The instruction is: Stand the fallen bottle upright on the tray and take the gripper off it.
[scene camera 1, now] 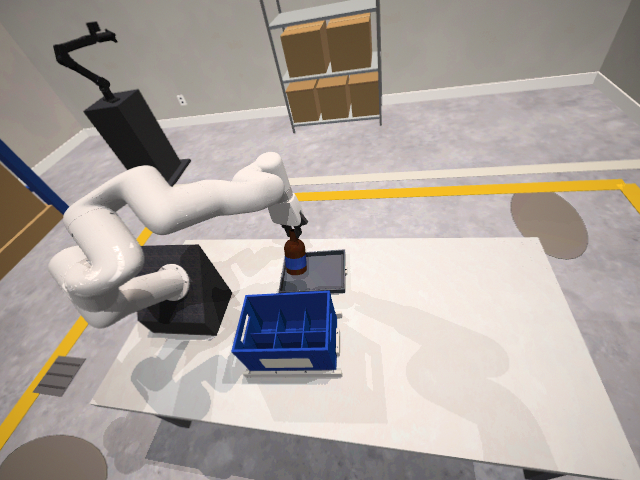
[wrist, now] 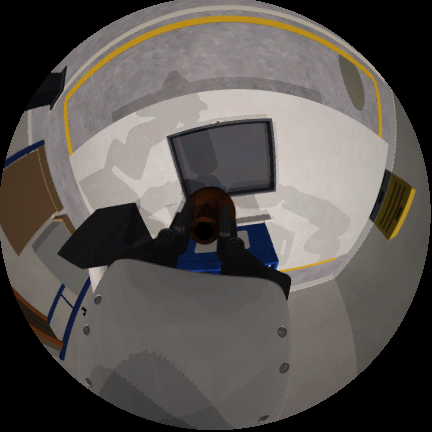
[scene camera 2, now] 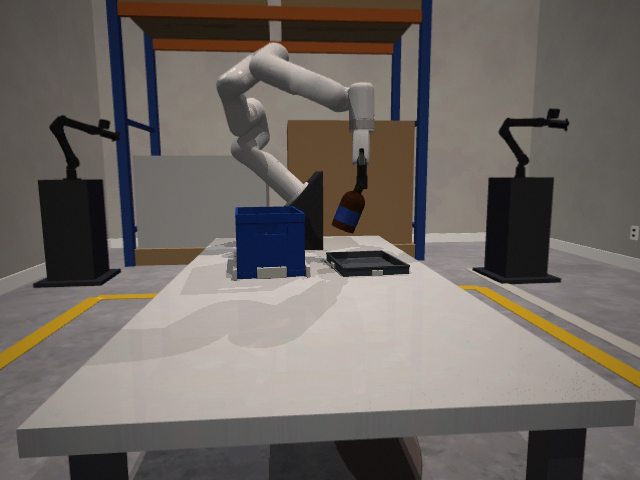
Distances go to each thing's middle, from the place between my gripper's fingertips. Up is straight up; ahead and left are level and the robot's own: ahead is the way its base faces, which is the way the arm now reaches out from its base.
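As for the brown bottle (wrist: pixel 203 229), my hand is 60 mm above it, 40 mm to the left of it and 10 mm past it.
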